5 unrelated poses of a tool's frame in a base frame.
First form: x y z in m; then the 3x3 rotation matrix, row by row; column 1 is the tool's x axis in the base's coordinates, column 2 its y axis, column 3 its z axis. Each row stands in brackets.
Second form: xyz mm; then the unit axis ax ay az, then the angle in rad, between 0 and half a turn. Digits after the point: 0 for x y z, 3 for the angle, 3 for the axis.
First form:
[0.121 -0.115 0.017], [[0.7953 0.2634 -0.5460], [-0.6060 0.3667 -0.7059], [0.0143 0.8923 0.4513]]
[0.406 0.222 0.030], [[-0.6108 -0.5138 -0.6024], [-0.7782 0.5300 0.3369], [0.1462 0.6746 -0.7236]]
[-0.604 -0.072 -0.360], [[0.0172 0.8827 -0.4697], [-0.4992 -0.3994 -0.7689], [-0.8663 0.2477 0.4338]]
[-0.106 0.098 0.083], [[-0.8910 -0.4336 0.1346], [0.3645 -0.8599 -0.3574], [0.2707 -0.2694 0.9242]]
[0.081 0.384 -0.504], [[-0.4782 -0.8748 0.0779], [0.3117 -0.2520 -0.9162], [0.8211 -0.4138 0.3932]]
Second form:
121 -115 17 0.840 -0.294 -0.457 1.259
406 222 30 0.391 -0.868 -0.306 2.696
-604 -72 -360 0.577 0.225 -0.785 2.065
-106 98 83 0.108 -0.167 0.980 2.722
81 384 -504 0.338 -0.500 0.798 2.303

